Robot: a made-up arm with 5 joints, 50 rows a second.
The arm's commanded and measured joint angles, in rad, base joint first. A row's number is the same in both.
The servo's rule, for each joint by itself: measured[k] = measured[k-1] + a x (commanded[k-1-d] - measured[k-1]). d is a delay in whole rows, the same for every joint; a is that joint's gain. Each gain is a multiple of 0.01, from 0.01 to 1. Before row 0 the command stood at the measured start. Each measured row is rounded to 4 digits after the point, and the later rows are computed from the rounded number. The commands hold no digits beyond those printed.
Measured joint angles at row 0:
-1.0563, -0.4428, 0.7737, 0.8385, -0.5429
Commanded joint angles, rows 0 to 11:
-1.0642, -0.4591, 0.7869, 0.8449, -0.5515
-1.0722, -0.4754, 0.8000, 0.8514, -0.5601
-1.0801, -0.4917, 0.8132, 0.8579, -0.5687
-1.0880, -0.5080, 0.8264, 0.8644, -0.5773
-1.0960, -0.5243, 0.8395, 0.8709, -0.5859
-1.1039, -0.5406, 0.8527, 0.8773, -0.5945
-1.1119, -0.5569, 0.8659, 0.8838, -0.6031
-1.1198, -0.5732, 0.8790, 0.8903, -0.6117
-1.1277, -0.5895, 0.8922, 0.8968, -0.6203
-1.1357, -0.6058, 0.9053, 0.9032, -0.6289
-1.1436, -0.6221, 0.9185, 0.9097, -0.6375
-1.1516, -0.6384, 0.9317, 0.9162, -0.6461
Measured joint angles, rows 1 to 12:
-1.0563, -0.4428, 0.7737, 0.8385, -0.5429
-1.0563, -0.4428, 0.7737, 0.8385, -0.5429
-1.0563, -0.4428, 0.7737, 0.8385, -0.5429
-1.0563, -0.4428, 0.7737, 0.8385, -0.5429
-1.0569, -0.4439, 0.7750, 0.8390, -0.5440
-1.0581, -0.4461, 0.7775, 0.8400, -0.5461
-1.0599, -0.4493, 0.7811, 0.8414, -0.5490
-1.0621, -0.4534, 0.7856, 0.8432, -0.5527
-1.0648, -0.4584, 0.7910, 0.8454, -0.5570
-1.0679, -0.4642, 0.7972, 0.8480, -0.5619
-1.0714, -0.4707, 0.8041, 0.8509, -0.5673
-1.0753, -0.4779, 0.8116, 0.8541, -0.5731
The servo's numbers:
d 4
a 0.08 0.07 0.10 0.08 0.13

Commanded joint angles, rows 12 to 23:
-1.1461, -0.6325, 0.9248, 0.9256, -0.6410
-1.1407, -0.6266, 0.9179, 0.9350, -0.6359
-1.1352, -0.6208, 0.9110, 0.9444, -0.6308
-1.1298, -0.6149, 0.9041, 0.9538, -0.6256
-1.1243, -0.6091, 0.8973, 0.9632, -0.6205
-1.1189, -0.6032, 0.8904, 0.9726, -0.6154
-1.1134, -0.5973, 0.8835, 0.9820, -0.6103
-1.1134, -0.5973, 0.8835, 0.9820, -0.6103
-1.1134, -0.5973, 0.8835, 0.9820, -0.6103
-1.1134, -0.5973, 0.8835, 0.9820, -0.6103
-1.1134, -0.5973, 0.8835, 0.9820, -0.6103
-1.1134, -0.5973, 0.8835, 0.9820, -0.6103
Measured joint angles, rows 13 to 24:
-1.0795, -0.4857, 0.8197, 0.8575, -0.5792
-1.0840, -0.4941, 0.8283, 0.8612, -0.5857
-1.0888, -0.5031, 0.8373, 0.8651, -0.5924
-1.0938, -0.5126, 0.8467, 0.8692, -0.5994
-1.0980, -0.5210, 0.8545, 0.8737, -0.6048
-1.1014, -0.5284, 0.8608, 0.8786, -0.6088
-1.1041, -0.5349, 0.8658, 0.8839, -0.6117
-1.1062, -0.5405, 0.8696, 0.8895, -0.6135
-1.1076, -0.5453, 0.8724, 0.8954, -0.6144
-1.1085, -0.5494, 0.8742, 0.9016, -0.6145
-1.1089, -0.5528, 0.8751, 0.9080, -0.6140
-1.1093, -0.5559, 0.8759, 0.9139, -0.6135

